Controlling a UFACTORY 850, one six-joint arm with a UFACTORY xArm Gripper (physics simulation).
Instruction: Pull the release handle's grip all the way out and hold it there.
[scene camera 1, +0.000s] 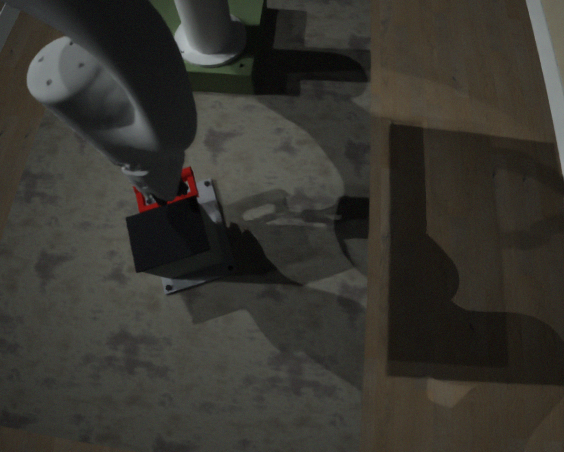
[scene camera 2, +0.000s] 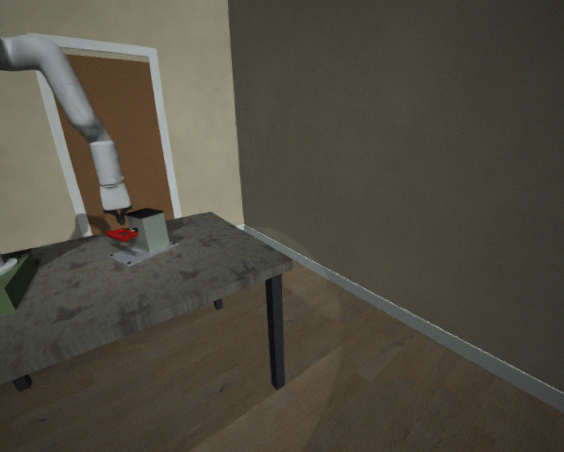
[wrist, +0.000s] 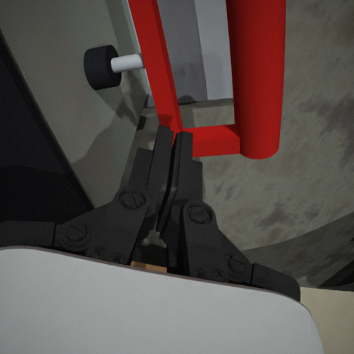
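The red release handle (scene camera 1: 193, 184) (scene camera 2: 114, 233) (wrist: 259, 75) is a rectangular frame with a thick round grip bar on its outer side. It stands out beside a grey-green box with a black top (scene camera 1: 167, 235) (scene camera 2: 154, 232). A white rod (wrist: 127, 63) with a black collar (wrist: 102, 67) shows on the frame's box side. My gripper (scene camera 2: 121, 223) (wrist: 168, 151) is shut and empty. In the wrist view its fingertips overlap the corner of the frame's box-side bar, apart from the round grip; whether they touch is unclear. In scene camera 1 the arm mostly hides the fingers.
The box stands on a light grey base plate (scene camera 1: 207, 191) (scene camera 2: 125, 259) with dark bolts, on the mottled grey table (scene camera 1: 125, 380) (scene camera 2: 165, 295). The arm's green base block (scene camera 1: 222, 80) (scene camera 2: 22, 282) stands on the handle's side of the box. A wooden floor lies beyond the table edge.
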